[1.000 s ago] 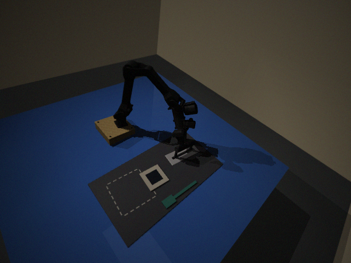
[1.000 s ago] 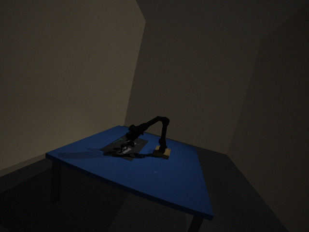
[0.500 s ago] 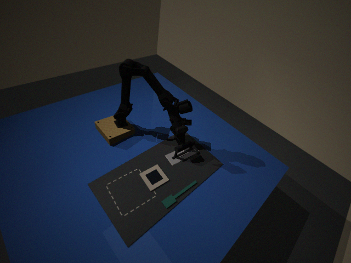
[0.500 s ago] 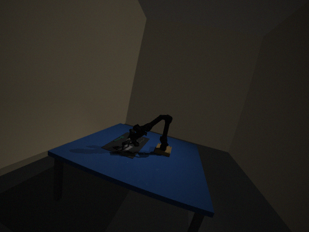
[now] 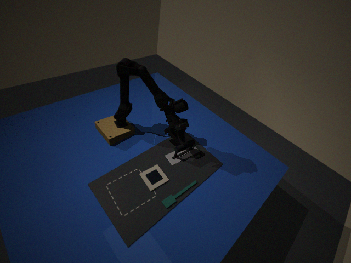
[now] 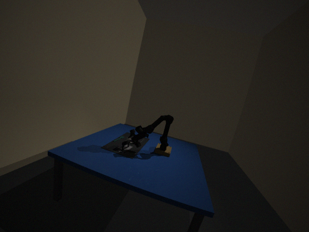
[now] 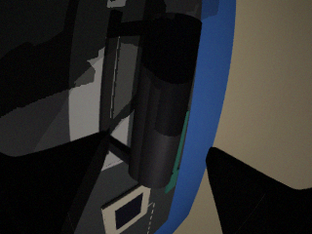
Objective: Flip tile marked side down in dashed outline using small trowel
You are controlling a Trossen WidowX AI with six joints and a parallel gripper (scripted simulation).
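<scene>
My gripper tip is now 50 mm above the trowel and 20 mm short of it. The rest, counted from my gripper tip: green long-handled tool: 210 mm ahead, 160 mm to the right, 80 mm below; then square tile: 200 mm to the right, 80 mm below, 70 mm ahead; then dark mat: 150 mm to the right, 110 mm below, 70 mm ahead.
</scene>
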